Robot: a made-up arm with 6 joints. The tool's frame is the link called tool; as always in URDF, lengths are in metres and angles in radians.
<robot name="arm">
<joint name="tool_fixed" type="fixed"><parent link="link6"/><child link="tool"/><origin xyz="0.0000 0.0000 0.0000" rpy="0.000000 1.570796 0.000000"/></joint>
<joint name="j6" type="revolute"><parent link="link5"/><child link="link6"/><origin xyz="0.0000 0.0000 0.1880" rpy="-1.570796 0.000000 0.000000"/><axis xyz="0 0 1"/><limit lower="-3.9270" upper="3.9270"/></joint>
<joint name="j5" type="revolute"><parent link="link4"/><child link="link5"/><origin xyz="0.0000 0.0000 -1.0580" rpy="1.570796 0.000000 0.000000"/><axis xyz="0 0 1"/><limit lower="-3.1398" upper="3.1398"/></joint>
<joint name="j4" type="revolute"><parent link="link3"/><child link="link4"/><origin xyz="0.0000 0.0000 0.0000" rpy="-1.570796 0.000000 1.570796"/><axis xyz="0 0 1"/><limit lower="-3.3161" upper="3.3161"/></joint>
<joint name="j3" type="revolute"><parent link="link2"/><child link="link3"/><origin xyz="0.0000 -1.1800 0.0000" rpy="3.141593 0.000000 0.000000"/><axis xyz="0 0 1"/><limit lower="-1.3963" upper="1.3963"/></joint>
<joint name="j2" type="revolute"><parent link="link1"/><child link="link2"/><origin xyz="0.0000 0.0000 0.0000" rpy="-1.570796 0.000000 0.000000"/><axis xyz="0 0 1"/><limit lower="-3.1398" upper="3.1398"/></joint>
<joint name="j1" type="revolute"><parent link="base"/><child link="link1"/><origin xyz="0.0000 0.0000 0.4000"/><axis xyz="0 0 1"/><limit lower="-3.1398" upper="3.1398"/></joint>
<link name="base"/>
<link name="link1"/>
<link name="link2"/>
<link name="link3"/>
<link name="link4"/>
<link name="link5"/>
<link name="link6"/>
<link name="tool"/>
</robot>
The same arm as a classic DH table. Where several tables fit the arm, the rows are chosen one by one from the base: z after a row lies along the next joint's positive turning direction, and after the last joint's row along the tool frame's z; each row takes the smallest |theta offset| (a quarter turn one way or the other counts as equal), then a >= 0, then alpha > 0; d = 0 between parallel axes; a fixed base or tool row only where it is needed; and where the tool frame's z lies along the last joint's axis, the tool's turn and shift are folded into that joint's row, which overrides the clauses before.
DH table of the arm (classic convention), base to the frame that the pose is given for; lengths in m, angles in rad. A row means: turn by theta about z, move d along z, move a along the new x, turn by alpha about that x. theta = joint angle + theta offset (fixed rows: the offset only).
j1: d 0.4  theta_offset 0  a 0  alpha -1.5708
j2: d 0  theta_offset -1.5708  a 1.18  alpha 3.1416
j3: d 0  theta_offset 0  a 0  alpha -1.5708
j4: d -1.058  theta_offset 0  a 0  alpha 1.5708
j5: d 0.188  theta_offset 0  a 0  alpha -1.5708
j6: d 0  theta_offset 1.5708  a 0  alpha 1.5708
tool (fixed): d 0  theta_offset -1.5708  a 0  alpha 0
Joint limits (rad, base to tool): -3.1398..3.1398 -3.1398..3.1398 -1.3963..1.3963 -3.3161..3.3161 -3.1398..3.1398 -3.927..3.927

